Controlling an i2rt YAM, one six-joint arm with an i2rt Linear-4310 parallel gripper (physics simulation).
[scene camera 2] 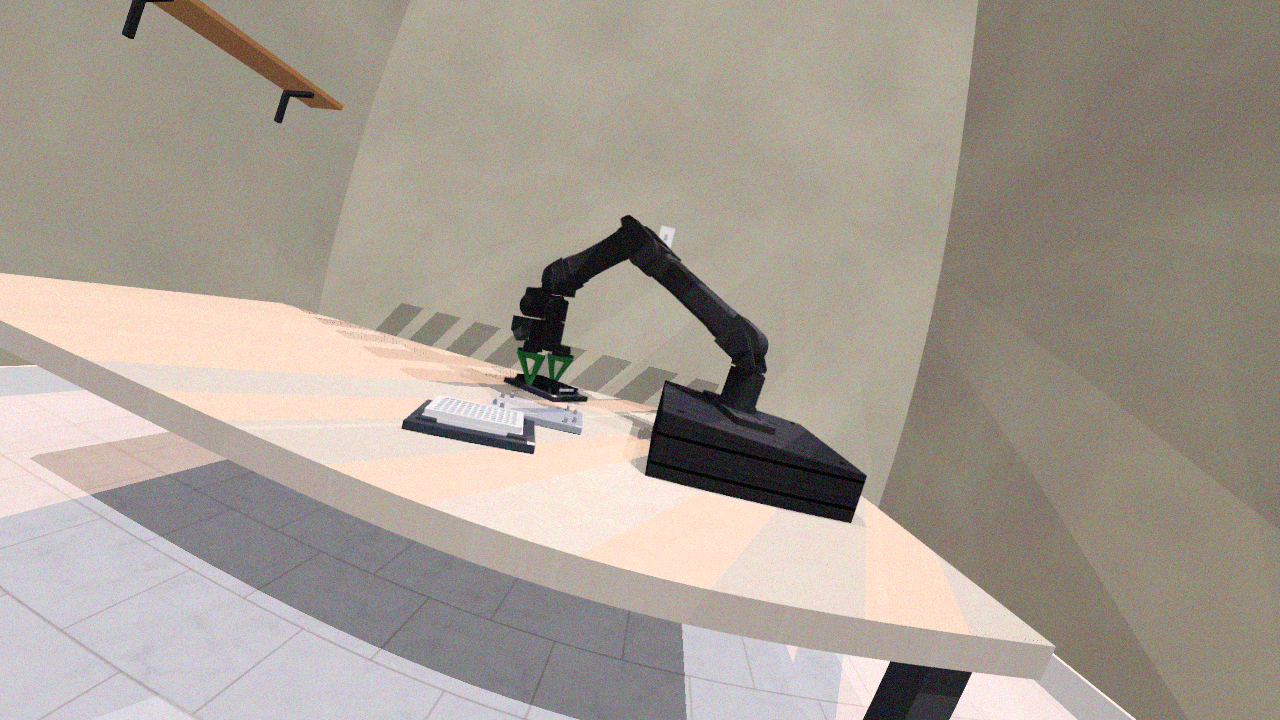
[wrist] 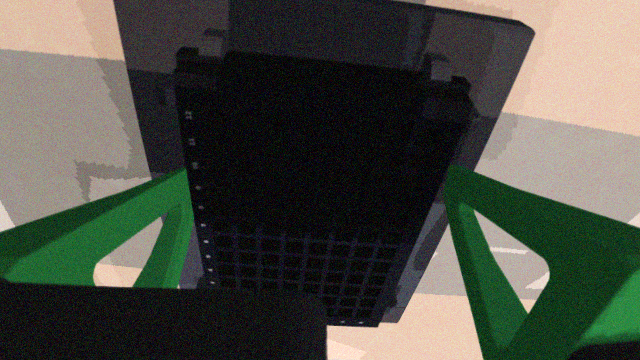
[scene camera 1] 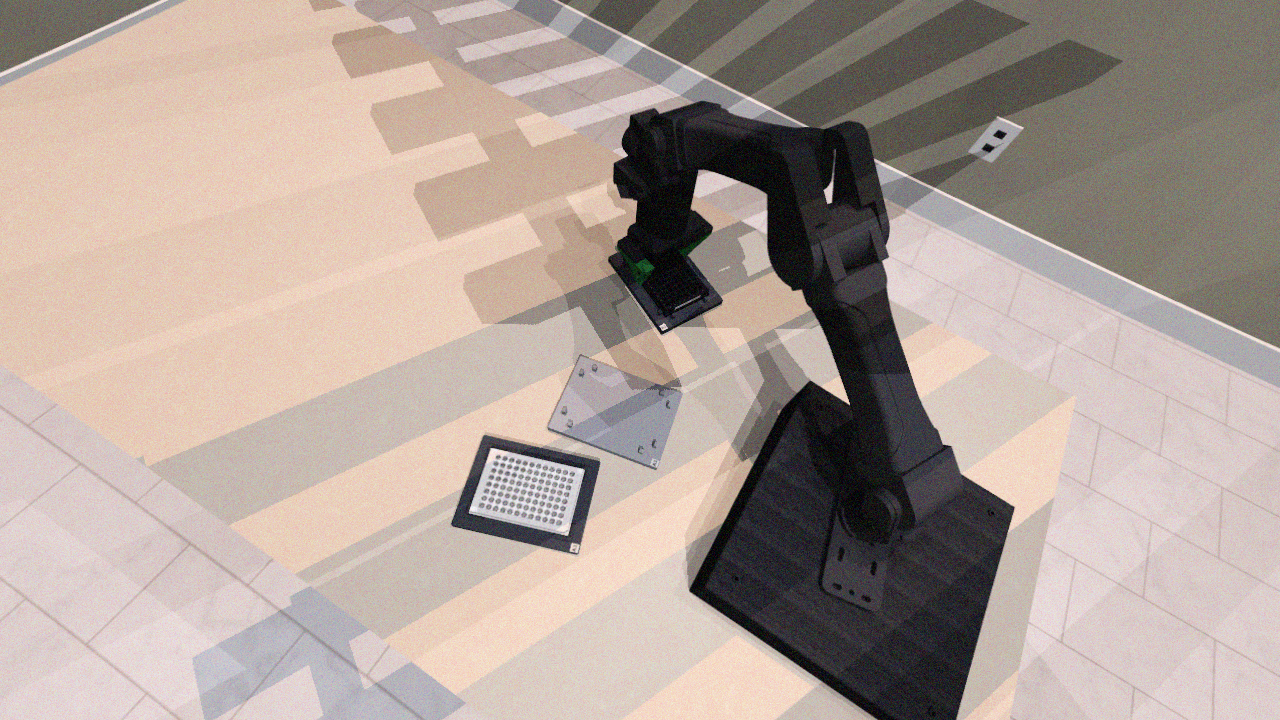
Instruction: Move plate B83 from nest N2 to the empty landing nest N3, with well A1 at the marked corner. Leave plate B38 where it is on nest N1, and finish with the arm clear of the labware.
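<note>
A black well plate [scene camera 1: 687, 292] [scene camera 2: 553, 390] [wrist: 308, 111] sits on a dark nest [scene camera 1: 709, 307] [wrist: 501, 67] at the far side of the table. My gripper [scene camera 1: 663, 255] [scene camera 2: 543, 380] [wrist: 320, 180] is open and lowered over it, with one green finger beside each long side of the plate and a gap on both sides. An empty grey landing nest [scene camera 1: 616, 410] [scene camera 2: 556, 417] with corner pins lies in the middle. A white well plate [scene camera 1: 526, 490] [scene camera 2: 475, 415] rests on a black nest [scene camera 1: 467, 517] [scene camera 2: 446, 427] nearest the front.
The arm's black base block [scene camera 1: 850, 573] [scene camera 2: 752, 447] stands to the right of the three nests. The table's curved front edge [scene camera 2: 500, 546] shows in the second scene view. A wooden shelf [scene camera 2: 242, 45] hangs high on the wall.
</note>
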